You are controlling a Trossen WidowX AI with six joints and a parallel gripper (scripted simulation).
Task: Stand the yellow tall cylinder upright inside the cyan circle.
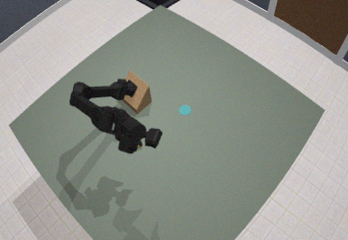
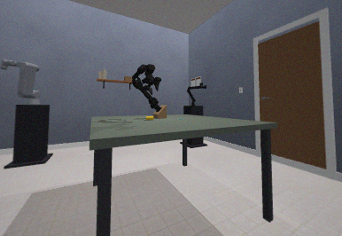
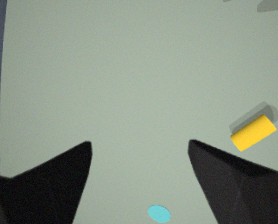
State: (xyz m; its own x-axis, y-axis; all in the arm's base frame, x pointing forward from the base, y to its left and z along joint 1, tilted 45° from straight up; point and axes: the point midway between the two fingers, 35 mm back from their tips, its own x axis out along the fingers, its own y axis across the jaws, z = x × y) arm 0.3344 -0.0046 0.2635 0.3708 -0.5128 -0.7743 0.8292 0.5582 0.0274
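Right now the yellow tall cylinder is 25 cm below my hand, 13 cm behind it and 1 cm to the left of it. The rest, counted from my hand: cyan circle 32 cm to the left, 27 cm below, 9 cm behind.
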